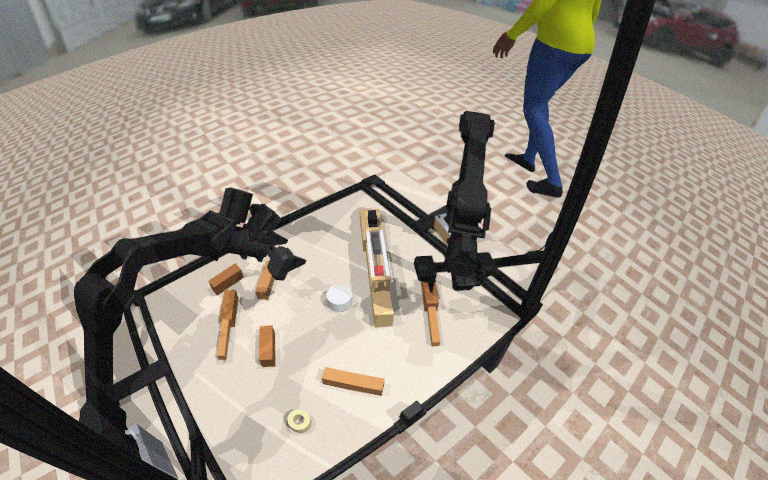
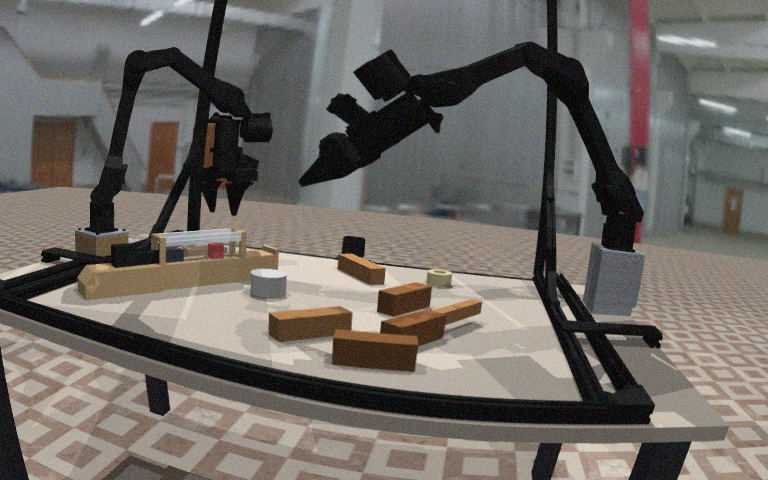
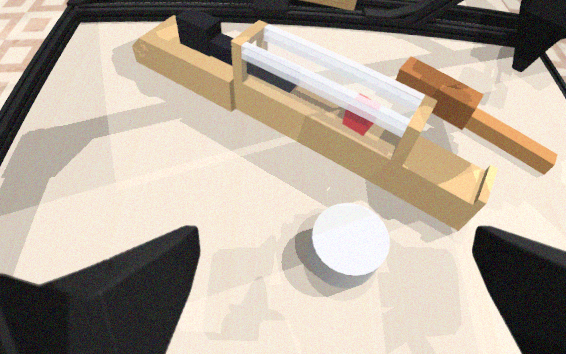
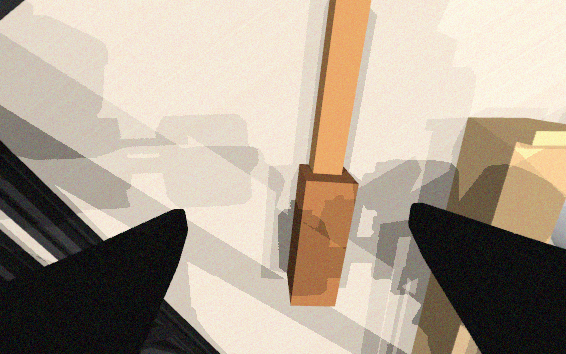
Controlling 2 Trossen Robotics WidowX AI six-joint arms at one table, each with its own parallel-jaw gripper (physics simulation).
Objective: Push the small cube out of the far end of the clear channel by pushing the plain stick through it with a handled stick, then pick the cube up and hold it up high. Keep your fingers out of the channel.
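Observation:
The clear channel (image 1: 382, 301) (image 2: 186, 274) (image 3: 325, 145) (image 4: 480, 155) has a wooden base and clear bars. A small red cube (image 1: 378, 270) (image 2: 215, 250) (image 3: 357, 123) sits inside. A dark stick (image 1: 372, 217) (image 3: 197, 31) with a thick black end reaches into the channel, apart from the cube. A brown-orange handled stick (image 1: 430, 297) (image 3: 440, 92) (image 4: 322, 240) lies beside the channel. My right gripper (image 1: 447, 280) (image 2: 223, 212) (image 4: 298, 216) is open and empty above its handle. My left gripper (image 1: 295, 250) (image 2: 301, 182) (image 3: 338, 240) is open and empty, above the table.
A white cylinder (image 1: 338, 298) (image 2: 268, 283) (image 3: 351, 239) stands beside the channel. A plain orange bar (image 1: 352, 380) (image 2: 360, 268), a yellow ring (image 1: 289, 421), another handled stick (image 1: 228, 305) and brown blocks (image 1: 225, 279) (image 1: 264, 281) (image 1: 267, 345) lie on the table. A black frame edges the table.

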